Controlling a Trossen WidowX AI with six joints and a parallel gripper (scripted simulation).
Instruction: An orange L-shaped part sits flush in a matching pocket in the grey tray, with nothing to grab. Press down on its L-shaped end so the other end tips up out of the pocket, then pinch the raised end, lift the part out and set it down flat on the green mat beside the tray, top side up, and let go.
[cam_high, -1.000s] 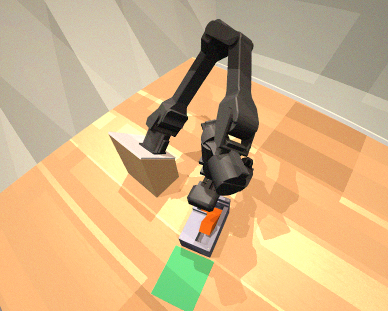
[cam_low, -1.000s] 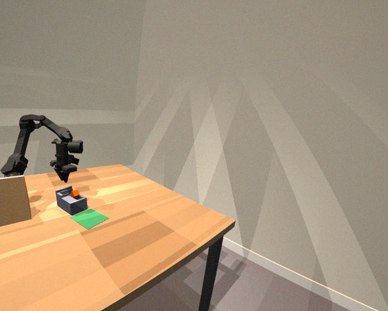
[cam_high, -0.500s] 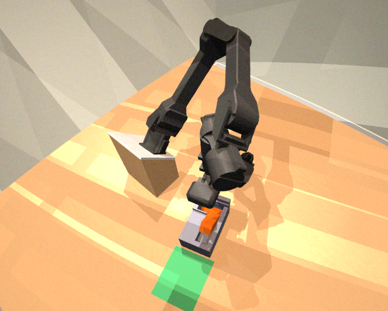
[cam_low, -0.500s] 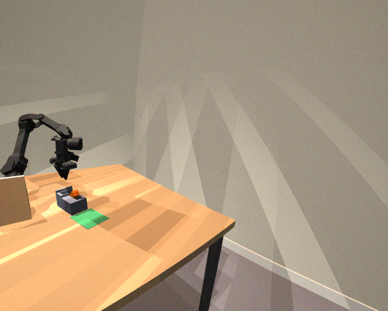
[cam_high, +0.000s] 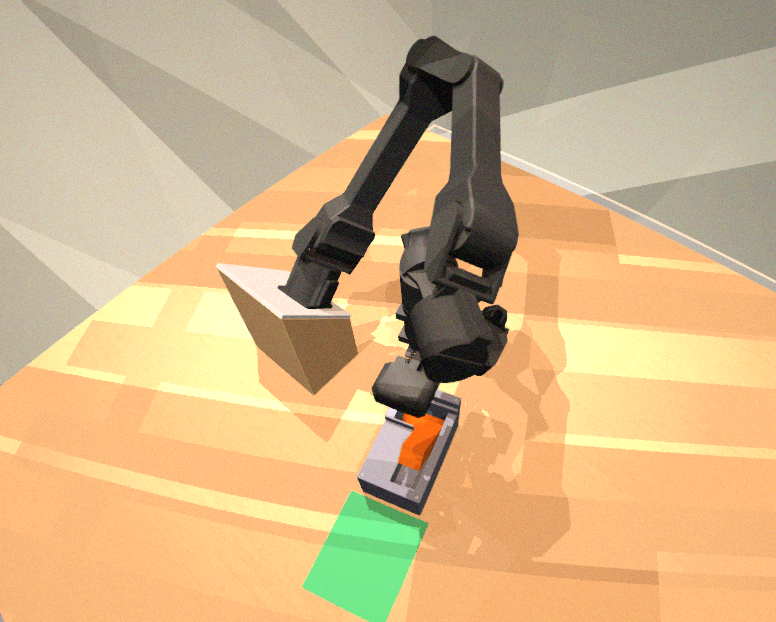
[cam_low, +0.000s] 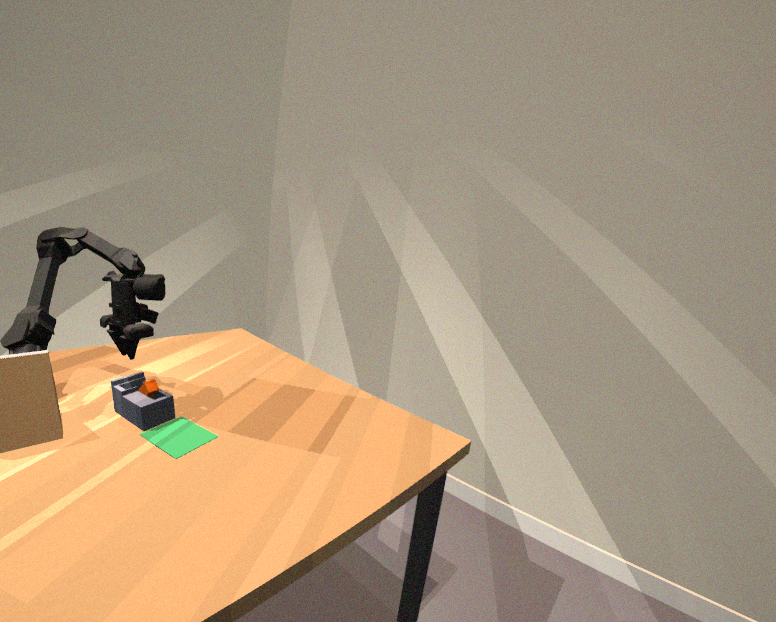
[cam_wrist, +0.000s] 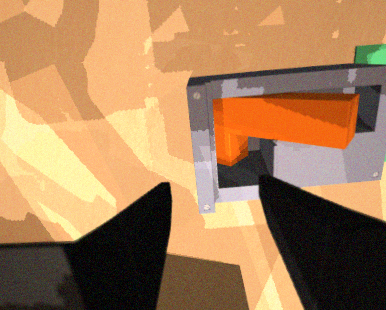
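Right now my gripper tip is 40 mm to the left of the orange L-shaped part and 100 mm above it. Round my gripper tip: green mat (50 mm ahead, 210 mm to the right, 160 mm below).
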